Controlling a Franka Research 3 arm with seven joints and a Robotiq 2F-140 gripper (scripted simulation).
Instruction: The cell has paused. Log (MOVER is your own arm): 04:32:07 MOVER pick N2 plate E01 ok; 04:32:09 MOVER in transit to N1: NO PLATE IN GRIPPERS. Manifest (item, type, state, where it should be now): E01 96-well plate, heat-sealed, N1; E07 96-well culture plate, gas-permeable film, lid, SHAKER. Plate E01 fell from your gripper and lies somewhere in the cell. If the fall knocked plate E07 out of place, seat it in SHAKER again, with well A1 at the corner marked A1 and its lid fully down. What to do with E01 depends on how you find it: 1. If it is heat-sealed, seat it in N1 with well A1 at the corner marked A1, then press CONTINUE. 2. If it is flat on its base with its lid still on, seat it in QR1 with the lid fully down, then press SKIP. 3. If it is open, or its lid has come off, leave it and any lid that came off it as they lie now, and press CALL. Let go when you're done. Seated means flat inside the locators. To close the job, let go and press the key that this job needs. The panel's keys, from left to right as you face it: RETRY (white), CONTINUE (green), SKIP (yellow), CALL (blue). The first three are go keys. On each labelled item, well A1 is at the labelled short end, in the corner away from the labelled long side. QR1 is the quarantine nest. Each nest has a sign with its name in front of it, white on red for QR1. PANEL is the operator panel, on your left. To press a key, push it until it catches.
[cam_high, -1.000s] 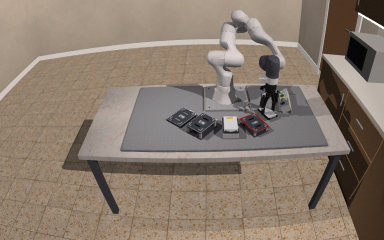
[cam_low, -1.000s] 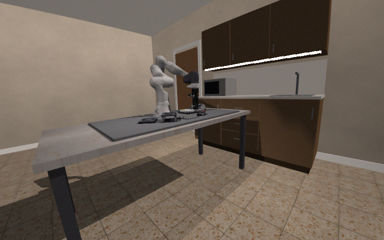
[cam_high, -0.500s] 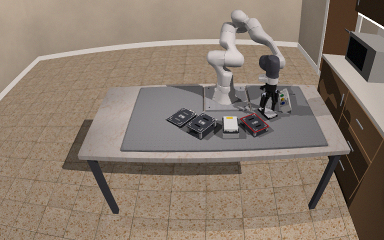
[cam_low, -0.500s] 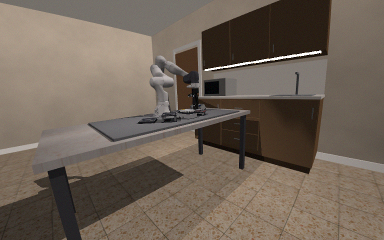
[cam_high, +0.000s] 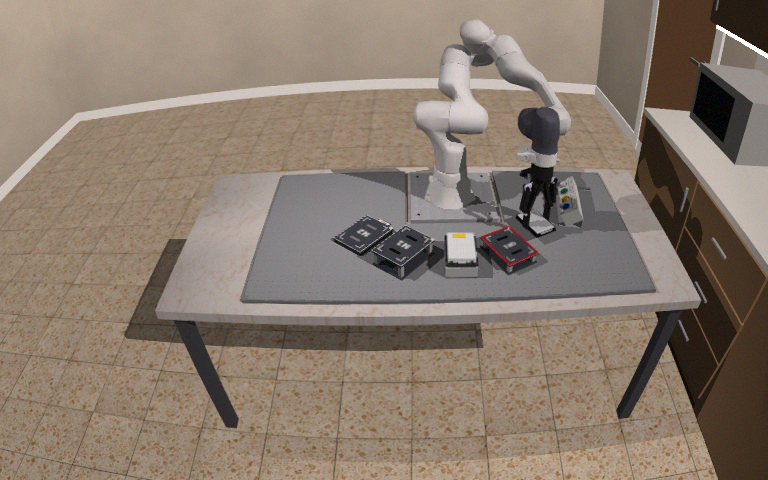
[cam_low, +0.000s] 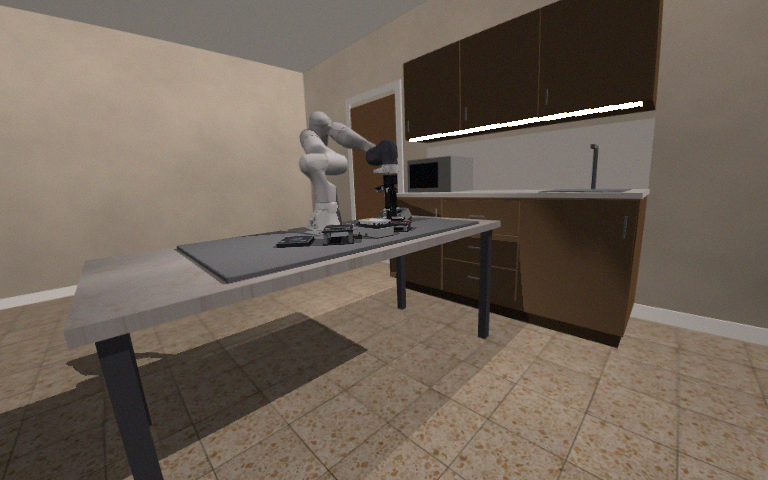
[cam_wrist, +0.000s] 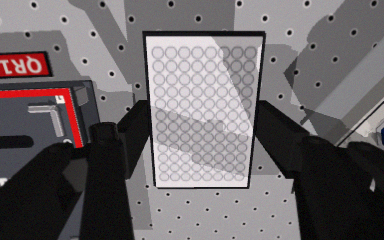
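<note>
Right now my hand is 12 cm short of the A1 mark and 36 cm to the left of it. The rest, counted from my hand: yellow key: 11 cm behind, 13 cm to the left, 1 cm above; blue CALL key: 6 cm behind, 12 cm to the left, 1 cm above; plate E01: 2 cm below.
</note>
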